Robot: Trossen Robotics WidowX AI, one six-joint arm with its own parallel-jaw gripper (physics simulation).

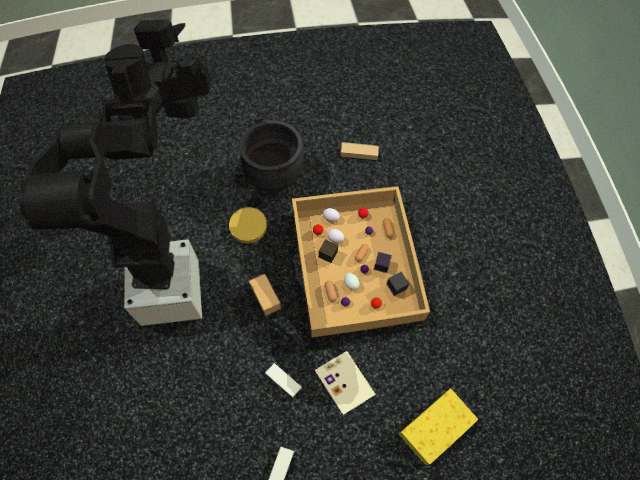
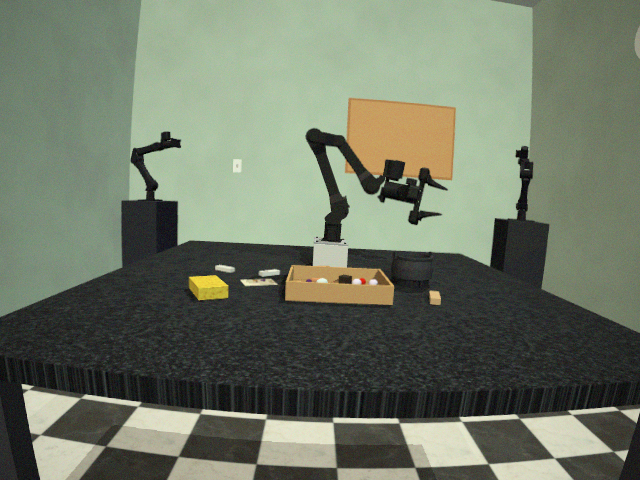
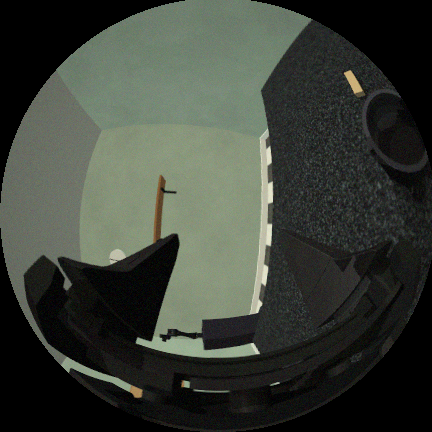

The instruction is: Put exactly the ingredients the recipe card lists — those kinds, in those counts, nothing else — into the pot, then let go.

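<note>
The recipe card (image 1: pixel 359 390) (image 2: pixel 258 282) lies flat, with a purple square, an orange square, dark dots and faint grey-brown marks. The wooden tray (image 1: pixel 370 326) (image 2: pixel 338 294) holds two white eggs (image 1: pixel 331 214) (image 1: pixel 336 236), a pale mint egg (image 1: pixel 352 281), three red balls (image 1: pixel 363 212), three purple balls (image 1: pixel 364 268), three orange-brown capsules (image 1: pixel 362 252), and a blackish cube (image 1: pixel 328 251), purple-black cube (image 1: pixel 382 261) and dark grey cube (image 1: pixel 398 283). The black pot (image 1: pixel 273 177) (image 2: pixel 412 269) (image 3: pixel 366 118) stands upright; its inside is dark. My gripper (image 2: pixel 444 201) (image 3: pixel 229 236) is open and empty, high above the table.
A yellow disc (image 1: pixel 248 225) lies between arm base and tray. Wooden blocks (image 1: pixel 265 294) (image 1: pixel 359 150) lie near tray and pot. White blocks (image 1: pixel 283 380) (image 1: pixel 281 463) and a yellow sponge (image 1: pixel 439 426) (image 2: pixel 208 287) lie around the card.
</note>
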